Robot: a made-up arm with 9 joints. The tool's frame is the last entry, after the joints.
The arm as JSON. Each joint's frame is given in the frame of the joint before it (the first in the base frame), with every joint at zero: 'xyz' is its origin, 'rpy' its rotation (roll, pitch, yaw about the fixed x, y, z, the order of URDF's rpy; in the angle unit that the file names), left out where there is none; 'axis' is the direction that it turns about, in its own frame. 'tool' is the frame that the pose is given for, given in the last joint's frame.
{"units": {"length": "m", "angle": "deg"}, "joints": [
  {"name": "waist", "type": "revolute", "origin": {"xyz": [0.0, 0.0, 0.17], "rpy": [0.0, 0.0, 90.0]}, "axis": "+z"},
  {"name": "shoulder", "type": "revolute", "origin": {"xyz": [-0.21, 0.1, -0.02], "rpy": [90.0, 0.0, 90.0]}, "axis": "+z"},
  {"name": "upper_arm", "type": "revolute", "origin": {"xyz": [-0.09, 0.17, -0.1], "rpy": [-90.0, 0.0, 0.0]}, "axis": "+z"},
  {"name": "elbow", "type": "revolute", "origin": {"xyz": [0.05, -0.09, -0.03], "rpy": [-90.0, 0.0, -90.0]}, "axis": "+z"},
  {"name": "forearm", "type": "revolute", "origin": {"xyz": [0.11, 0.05, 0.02], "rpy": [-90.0, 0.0, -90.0]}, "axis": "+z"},
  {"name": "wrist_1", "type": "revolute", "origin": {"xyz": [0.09, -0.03, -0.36], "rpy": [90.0, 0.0, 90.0]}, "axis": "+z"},
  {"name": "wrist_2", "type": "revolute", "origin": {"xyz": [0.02, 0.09, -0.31], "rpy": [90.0, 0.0, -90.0]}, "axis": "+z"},
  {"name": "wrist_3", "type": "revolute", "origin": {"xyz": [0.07, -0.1, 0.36], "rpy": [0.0, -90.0, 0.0]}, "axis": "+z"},
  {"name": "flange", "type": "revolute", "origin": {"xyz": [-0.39, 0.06, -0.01], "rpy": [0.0, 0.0, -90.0]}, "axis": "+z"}
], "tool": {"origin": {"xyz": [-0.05, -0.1, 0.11], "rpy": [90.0, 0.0, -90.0]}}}
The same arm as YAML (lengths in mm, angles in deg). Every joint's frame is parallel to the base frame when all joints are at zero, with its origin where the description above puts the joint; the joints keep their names.
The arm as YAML. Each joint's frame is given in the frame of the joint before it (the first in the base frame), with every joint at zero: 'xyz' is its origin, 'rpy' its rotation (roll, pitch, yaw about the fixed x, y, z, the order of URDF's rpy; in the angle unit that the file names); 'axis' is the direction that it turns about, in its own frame. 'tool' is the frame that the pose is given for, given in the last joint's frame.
units:
  length: mm
  angle: deg
joints:
  - name: waist
    type: revolute
    origin:
      xyz: [0.0, 0.0, 170.0]
      rpy: [0.0, 0.0, 0.0]
    axis: [0.0, 0.0, 1.0]
  - name: shoulder
    type: revolute
    origin:
      xyz: [-100.0, -210.0, -20.0]
      rpy: [0.0, 0.0, 0.0]
    axis: [0.0, 1.0, 0.0]
  - name: upper_arm
    type: revolute
    origin:
      xyz: [90.0, -100.0, 170.0]
      rpy: [0.0, 0.0, 0.0]
    axis: [0.0, 0.0, 1.0]
  - name: elbow
    type: revolute
    origin:
      xyz: [-50.0, 90.0, -30.0]
      rpy: [0.0, 0.0, 0.0]
    axis: [-1.0, 0.0, 0.0]
  - name: forearm
    type: revolute
    origin:
      xyz: [-20.0, 110.0, -50.0]
      rpy: [0.0, 0.0, 0.0]
    axis: [0.0, 1.0, 0.0]
  - name: wrist_1
    type: revolute
    origin:
      xyz: [-30.0, -360.0, 90.0]
      rpy: [0.0, 0.0, 0.0]
    axis: [0.0, 0.0, 1.0]
  - name: wrist_2
    type: revolute
    origin:
      xyz: [20.0, 90.0, -310.0]
      rpy: [0.0, 0.0, 0.0]
    axis: [-1.0, 0.0, 0.0]
  - name: wrist_3
    type: revolute
    origin:
      xyz: [-360.0, -70.0, -100.0]
      rpy: [0.0, 0.0, 0.0]
    axis: [0.0, 1.0, 0.0]
  - name: flange
    type: revolute
    origin:
      xyz: [390.0, -10.0, 60.0]
      rpy: [0.0, 0.0, 0.0]
    axis: [0.0, 1.0, 0.0]
tool:
  origin:
    xyz: [100.0, 110.0, 50.0]
    rpy: [0.0, 0.0, 0.0]

